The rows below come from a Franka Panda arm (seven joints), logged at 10 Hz.
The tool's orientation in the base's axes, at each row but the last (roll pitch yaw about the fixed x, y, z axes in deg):
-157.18, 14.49, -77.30
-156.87, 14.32, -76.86
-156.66, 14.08, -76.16
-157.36, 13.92, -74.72
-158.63, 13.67, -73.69
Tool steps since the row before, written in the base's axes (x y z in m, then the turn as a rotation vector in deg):
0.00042, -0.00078, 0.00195, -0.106, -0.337, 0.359
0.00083, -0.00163, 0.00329, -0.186, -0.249, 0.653
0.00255, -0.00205, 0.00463, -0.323, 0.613, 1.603
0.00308, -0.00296, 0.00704, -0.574, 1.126, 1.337
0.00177, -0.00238, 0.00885, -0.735, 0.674, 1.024
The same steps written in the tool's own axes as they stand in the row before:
0.00034, -0.00103, -0.00184, 0.206, -0.001, -0.460
0.00091, -0.00183, -0.00316, 0.032, -0.049, -0.721
0.00140, -0.00385, -0.00392, -1.042, -0.398, -1.344
0.00187, -0.00499, -0.00628, -1.523, -0.148, -1.022
0.00061, -0.00433, -0.00824, -1.071, 0.192, -0.927

